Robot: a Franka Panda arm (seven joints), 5 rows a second.
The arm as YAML. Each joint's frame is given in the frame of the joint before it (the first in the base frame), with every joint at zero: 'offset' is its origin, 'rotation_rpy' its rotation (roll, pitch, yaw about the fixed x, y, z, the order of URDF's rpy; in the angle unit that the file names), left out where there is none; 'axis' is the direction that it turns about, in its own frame. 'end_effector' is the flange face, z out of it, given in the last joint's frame.
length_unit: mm
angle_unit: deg
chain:
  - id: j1
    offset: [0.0, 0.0, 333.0]
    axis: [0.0, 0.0, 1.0]
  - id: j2
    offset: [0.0, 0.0, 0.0]
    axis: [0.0, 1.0, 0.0]
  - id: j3
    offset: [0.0, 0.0, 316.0]
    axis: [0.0, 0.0, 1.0]
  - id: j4
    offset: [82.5, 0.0, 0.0]
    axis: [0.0, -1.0, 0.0]
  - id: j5
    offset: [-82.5, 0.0, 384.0]
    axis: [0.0, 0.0, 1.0]
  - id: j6
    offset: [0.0, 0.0, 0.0]
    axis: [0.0, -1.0, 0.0]
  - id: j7
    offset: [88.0, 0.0, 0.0]
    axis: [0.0, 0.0, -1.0]
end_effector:
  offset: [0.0, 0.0, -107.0]
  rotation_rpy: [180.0, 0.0, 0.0]
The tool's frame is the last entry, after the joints.
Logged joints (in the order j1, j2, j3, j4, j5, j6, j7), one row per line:
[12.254, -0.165, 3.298, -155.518, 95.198, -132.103, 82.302]
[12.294, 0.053, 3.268, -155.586, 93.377, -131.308, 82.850]
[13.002, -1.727, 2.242, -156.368, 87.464, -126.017, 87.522]
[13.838, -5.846, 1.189, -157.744, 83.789, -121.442, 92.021]
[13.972, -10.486, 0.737, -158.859, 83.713, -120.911, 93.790]
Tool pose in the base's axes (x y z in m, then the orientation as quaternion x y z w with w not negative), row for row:
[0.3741, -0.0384, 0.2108, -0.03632, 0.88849, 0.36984, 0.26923]
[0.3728, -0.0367, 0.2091, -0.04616, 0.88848, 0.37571, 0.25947]
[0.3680, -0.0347, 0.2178, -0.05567, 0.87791, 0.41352, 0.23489]
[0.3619, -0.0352, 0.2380, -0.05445, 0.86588, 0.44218, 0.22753]
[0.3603, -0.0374, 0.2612, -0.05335, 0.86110, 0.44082, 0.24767]
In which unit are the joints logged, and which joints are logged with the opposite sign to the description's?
The joints are logged in degrees. Opposite sign: j1, j6.
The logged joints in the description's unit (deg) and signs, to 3 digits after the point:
[-12.254, -0.165, 3.298, -155.518, 95.198, 132.103, 82.302]
[-12.294, 0.053, 3.268, -155.586, 93.377, 131.308, 82.850]
[-13.002, -1.727, 2.242, -156.368, 87.464, 126.017, 87.522]
[-13.838, -5.846, 1.189, -157.744, 83.789, 121.442, 92.021]
[-13.972, -10.486, 0.737, -158.859, 83.713, 120.911, 93.790]

